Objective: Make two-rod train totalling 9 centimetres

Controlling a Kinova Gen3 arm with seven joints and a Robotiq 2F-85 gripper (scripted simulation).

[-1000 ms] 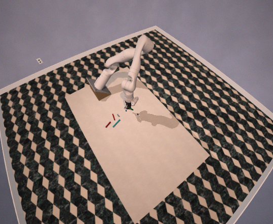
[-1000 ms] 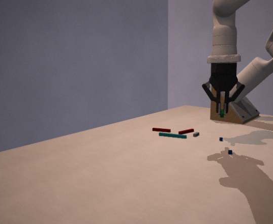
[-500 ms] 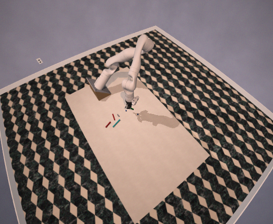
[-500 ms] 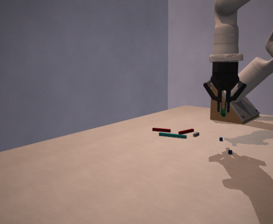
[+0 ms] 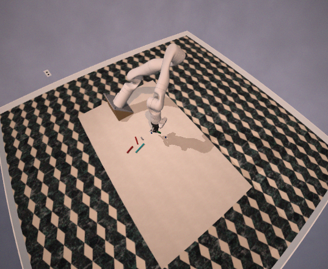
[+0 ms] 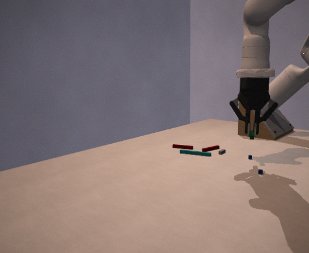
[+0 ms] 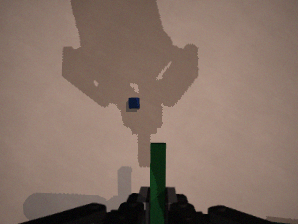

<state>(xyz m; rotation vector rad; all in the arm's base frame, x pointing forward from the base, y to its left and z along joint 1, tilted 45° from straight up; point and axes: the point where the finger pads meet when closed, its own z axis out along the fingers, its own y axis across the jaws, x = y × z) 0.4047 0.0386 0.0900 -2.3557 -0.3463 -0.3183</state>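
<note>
The grey rod is 60 mm behind my hand, 110 mm to the right of it and 100 mm below it. From my hand the other things lie so: green rod 10 mm below; turquoise rod 180 mm to the right, 100 mm below; red rod 70 mm behind, 160 mm to the right, 100 mm below.
</note>
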